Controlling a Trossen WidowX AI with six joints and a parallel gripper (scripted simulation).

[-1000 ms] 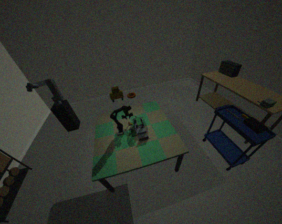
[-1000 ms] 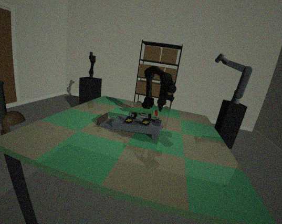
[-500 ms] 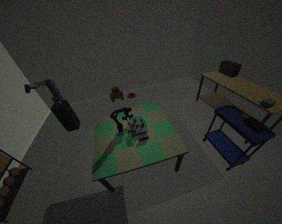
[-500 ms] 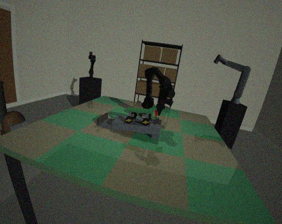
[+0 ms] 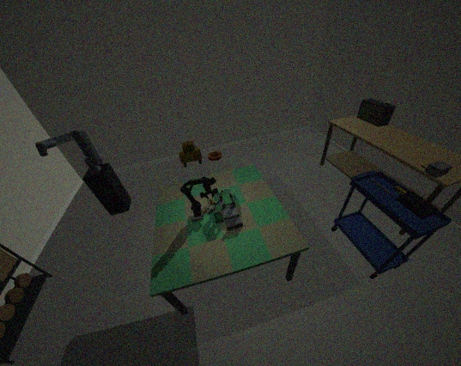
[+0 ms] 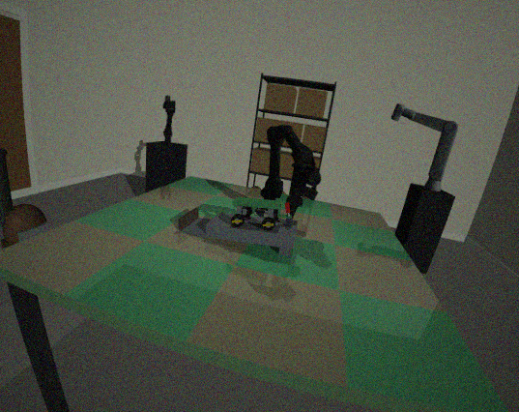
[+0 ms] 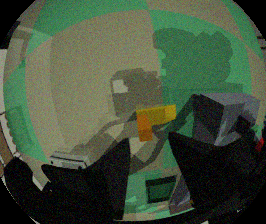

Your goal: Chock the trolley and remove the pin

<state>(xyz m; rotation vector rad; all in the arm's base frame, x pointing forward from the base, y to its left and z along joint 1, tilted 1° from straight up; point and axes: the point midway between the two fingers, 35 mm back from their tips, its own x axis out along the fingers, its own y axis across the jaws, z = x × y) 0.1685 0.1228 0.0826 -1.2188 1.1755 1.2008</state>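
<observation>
Right now the yellow chock is 2 cm ahead of my gripper tip and 5 cm below it. From my gripper tip the other things lie so: red-headed stop pin 13 cm ahead, 1 cm to the right, 5 cm above; then dark green tray 2 cm ahead, 23 cm to the right, 8 cm below; then grey ramp 15 cm ahead, 13 cm to the right, 3 cm below.
</observation>
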